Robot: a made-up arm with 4 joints.
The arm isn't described. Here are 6 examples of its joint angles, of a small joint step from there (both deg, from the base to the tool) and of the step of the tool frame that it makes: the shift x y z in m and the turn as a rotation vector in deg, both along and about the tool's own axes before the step.
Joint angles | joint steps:
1: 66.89 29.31 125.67 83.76 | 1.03 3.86 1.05 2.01
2: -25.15 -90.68 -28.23 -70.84 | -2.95 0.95 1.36 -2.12
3: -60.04 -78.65 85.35 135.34 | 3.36 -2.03 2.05 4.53
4: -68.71 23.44 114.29 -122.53 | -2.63 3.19 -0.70 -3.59
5: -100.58 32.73 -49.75 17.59 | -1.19 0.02 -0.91 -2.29
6: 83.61 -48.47 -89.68 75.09 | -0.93 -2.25 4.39 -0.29
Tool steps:
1: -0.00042 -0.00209 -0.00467 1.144 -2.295 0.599
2: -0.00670 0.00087 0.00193 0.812 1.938 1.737
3: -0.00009 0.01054 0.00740 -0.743 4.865 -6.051
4: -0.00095 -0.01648 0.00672 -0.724 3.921 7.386
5: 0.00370 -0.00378 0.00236 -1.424 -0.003 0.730
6: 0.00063 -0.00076 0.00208 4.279 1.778 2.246
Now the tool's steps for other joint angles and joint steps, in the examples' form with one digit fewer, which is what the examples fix.
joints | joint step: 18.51 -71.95 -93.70 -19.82 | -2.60 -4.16 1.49 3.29
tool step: -0.0013 -0.0004 -0.0081 -1.47 -3.53 -2.28
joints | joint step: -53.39 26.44 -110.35 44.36 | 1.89 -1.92 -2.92 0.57
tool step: -0.0030 -0.0036 -0.0047 -1.62 -2.63 0.87
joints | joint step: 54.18 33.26 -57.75 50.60 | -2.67 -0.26 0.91 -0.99
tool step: 0.0078 0.0039 0.0011 1.65 -0.98 -0.54
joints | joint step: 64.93 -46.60 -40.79 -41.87 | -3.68 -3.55 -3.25 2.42
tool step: -0.0107 -0.0027 0.0052 -3.20 3.84 -2.41
